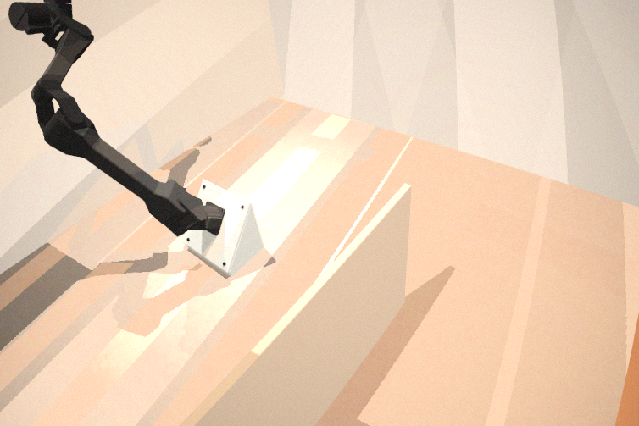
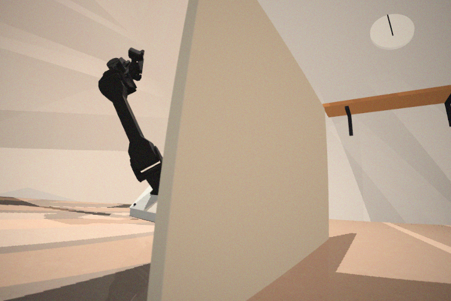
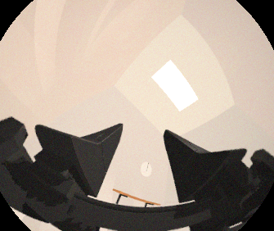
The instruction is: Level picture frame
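Now: gripper tip 77 cm short of the picture frame, 20 cm to the left of it and 55 cm above it. Also, from my gripper tip: wall panel: 78 cm ahead, 20 cm to the right, 56 cm below.
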